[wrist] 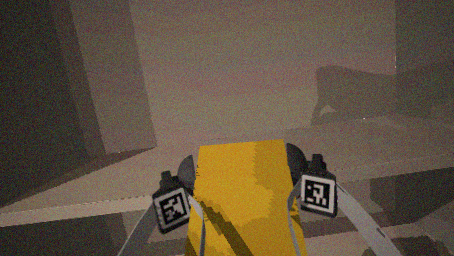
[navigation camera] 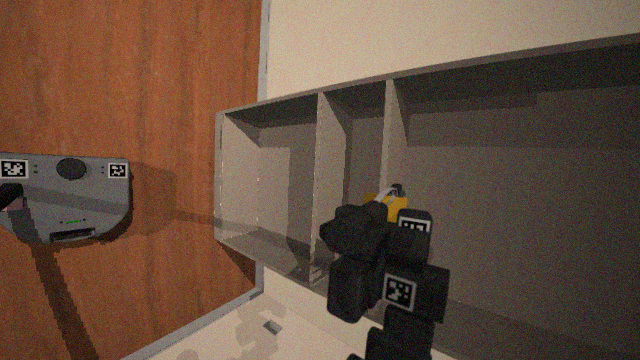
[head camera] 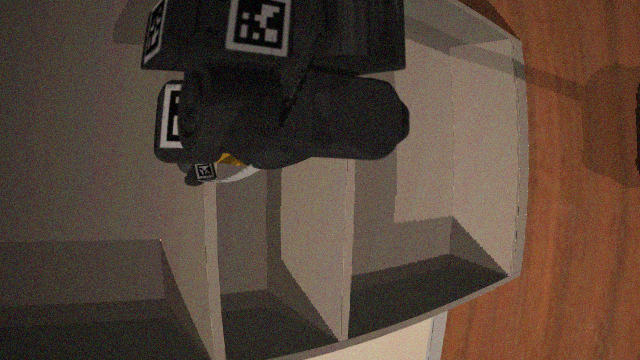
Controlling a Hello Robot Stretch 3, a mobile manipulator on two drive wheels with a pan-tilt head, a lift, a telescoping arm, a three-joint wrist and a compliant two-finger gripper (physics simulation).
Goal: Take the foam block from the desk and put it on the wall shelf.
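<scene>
The foam block (head camera: 231, 160) (navigation camera: 398, 206) (wrist: 241, 185) is a yellow box. My gripper (wrist: 241, 167) is shut on it, with one rounded fingertip pressed against each side in the wrist view. The wall shelf (head camera: 346, 225) (navigation camera: 320, 165) (wrist: 90, 211) is a grey-beige open unit split by dividers. In the head and navigation views the block appears at the divider between the narrow middle compartment and the wide one. In the head view the wrist hides most of the block. How deep it is relative to the shelf's front cannot be told.
A second divider (head camera: 212, 270) (navigation camera: 389, 125) stands by the gripper. The dark wrist (head camera: 350, 117) (navigation camera: 352, 232) covers part of the shelf. The robot's grey base (navigation camera: 100, 195) stands on the brown wood floor (head camera: 575, 250) (navigation camera: 175, 75). A pale surface (navigation camera: 425, 35) borders the shelf.
</scene>
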